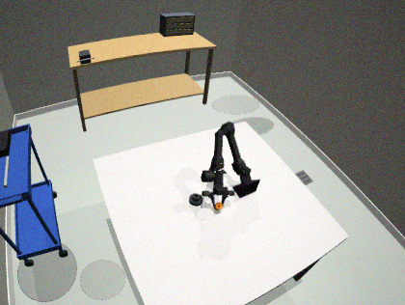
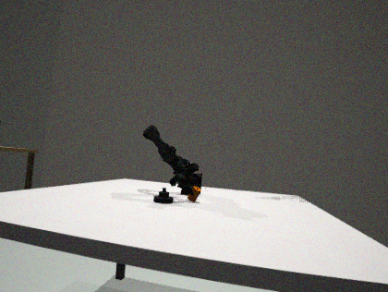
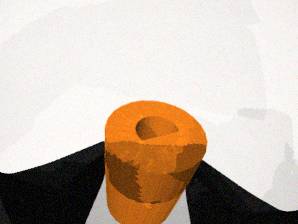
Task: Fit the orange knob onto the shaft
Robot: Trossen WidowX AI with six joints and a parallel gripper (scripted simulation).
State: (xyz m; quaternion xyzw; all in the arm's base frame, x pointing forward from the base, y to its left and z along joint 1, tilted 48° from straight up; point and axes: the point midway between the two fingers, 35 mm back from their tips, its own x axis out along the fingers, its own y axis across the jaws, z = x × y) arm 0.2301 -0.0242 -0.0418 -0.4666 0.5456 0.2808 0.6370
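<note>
The orange knob lies 10 mm to the right of my gripper tip. From my gripper tip the other things lie so: dark round pedestal: 70 mm ahead, 130 mm to the right.
</note>
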